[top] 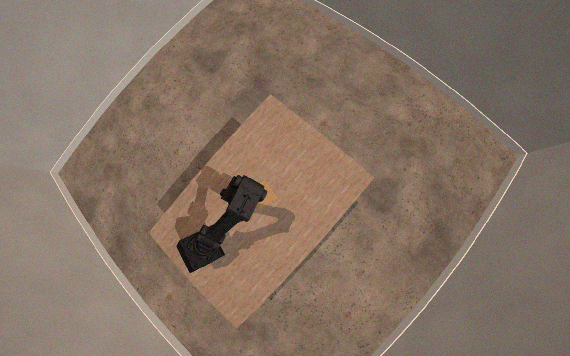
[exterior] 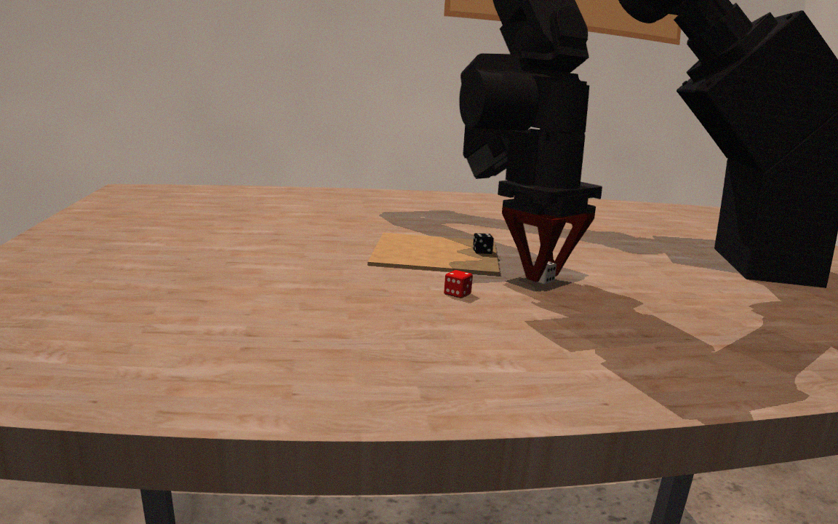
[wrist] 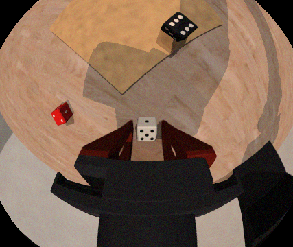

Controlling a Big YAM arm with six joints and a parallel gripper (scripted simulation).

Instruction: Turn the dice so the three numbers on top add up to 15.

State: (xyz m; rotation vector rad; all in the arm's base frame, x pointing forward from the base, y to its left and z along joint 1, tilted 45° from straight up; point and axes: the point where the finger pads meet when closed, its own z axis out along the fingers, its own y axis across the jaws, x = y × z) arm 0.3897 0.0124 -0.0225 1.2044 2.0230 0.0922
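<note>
Now: hand right at the white die. Also, from my hand: tan mat 60 mm ahead, 120 mm to the right, 10 mm below; red die 110 mm ahead, 20 mm to the left; black die 10 mm ahead, 110 mm to the right.
</note>
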